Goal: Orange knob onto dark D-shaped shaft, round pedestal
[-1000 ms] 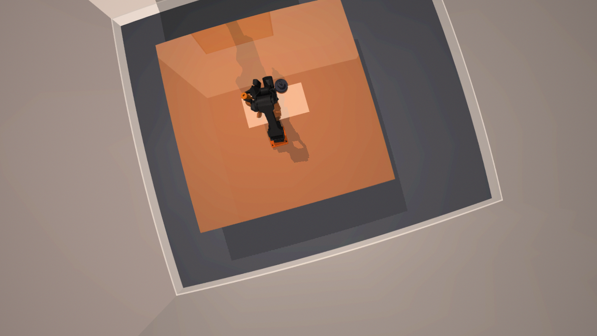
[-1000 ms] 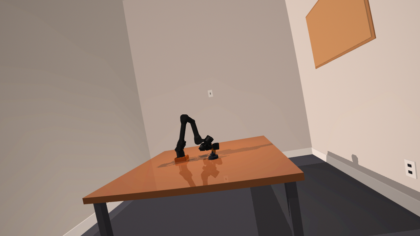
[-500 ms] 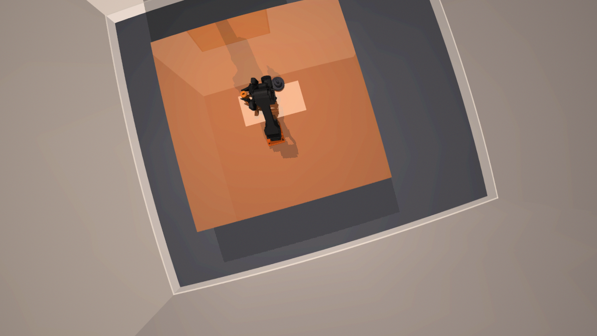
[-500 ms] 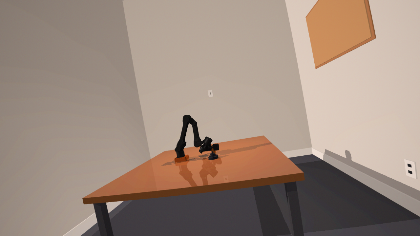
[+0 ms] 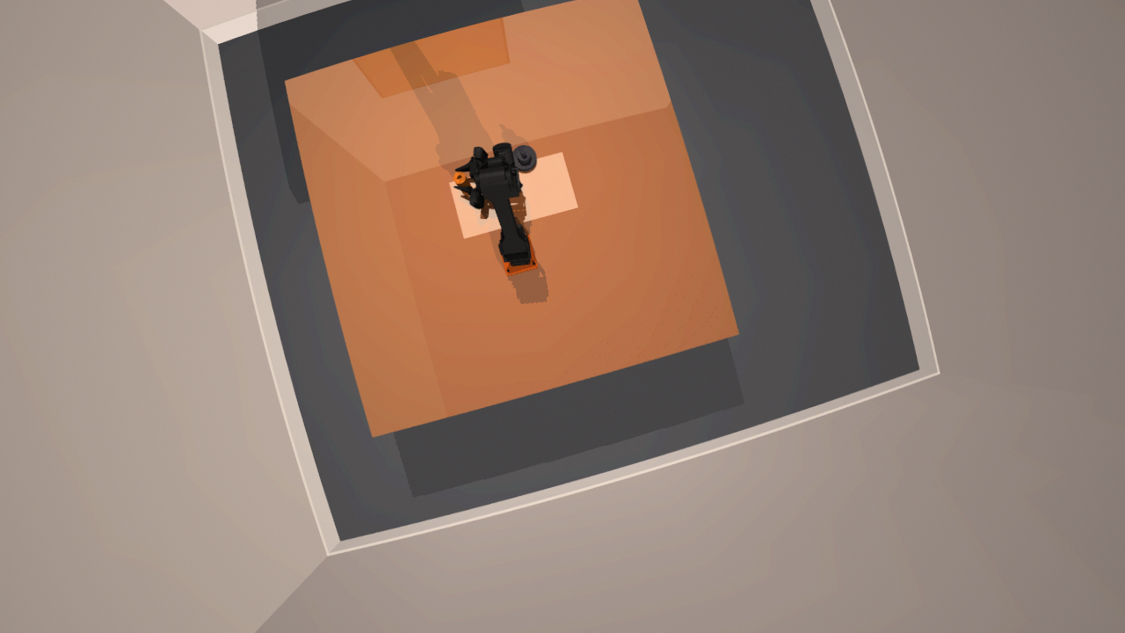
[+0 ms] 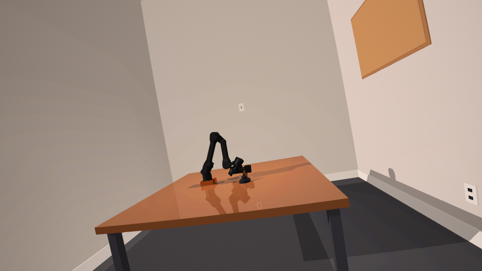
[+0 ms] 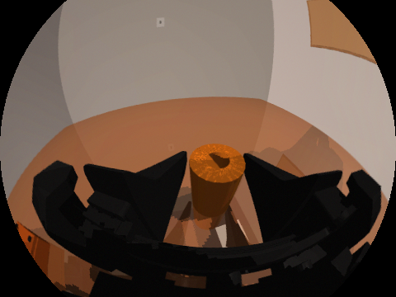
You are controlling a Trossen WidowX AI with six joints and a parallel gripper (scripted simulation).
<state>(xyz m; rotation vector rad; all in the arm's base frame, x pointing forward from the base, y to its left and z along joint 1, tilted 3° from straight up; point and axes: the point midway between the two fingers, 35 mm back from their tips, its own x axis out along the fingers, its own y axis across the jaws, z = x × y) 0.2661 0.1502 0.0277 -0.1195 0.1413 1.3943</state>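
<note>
Now: gripper tip 2 cm to the left of the orange knob and 2 cm above it. The rest, counted from my gripper tip: dark round pedestal 23 cm to the right, 6 cm ahead, 2 cm below.
</note>
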